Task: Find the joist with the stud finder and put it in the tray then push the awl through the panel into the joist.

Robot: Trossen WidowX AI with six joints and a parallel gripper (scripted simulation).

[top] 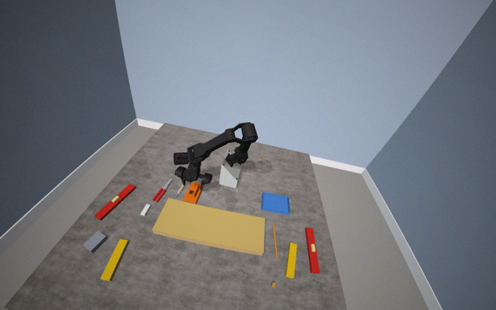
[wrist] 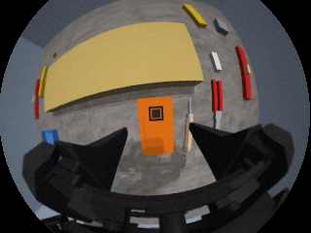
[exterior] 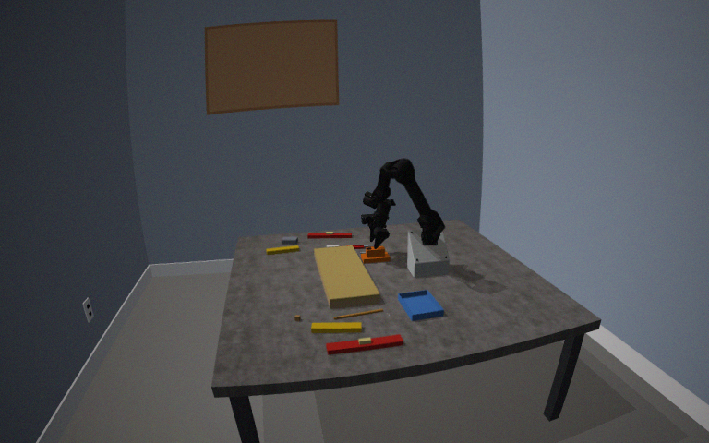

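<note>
Right now my gripper tip is 30 mm above the orange stud finder. Round my gripper tip: wooden-handled tool (80 mm to the right, 60 mm below); then grey block (400 mm ahead, 280 mm to the right, 60 mm below); then white piece (180 mm ahead, 180 mm to the right, 70 mm below).
</note>
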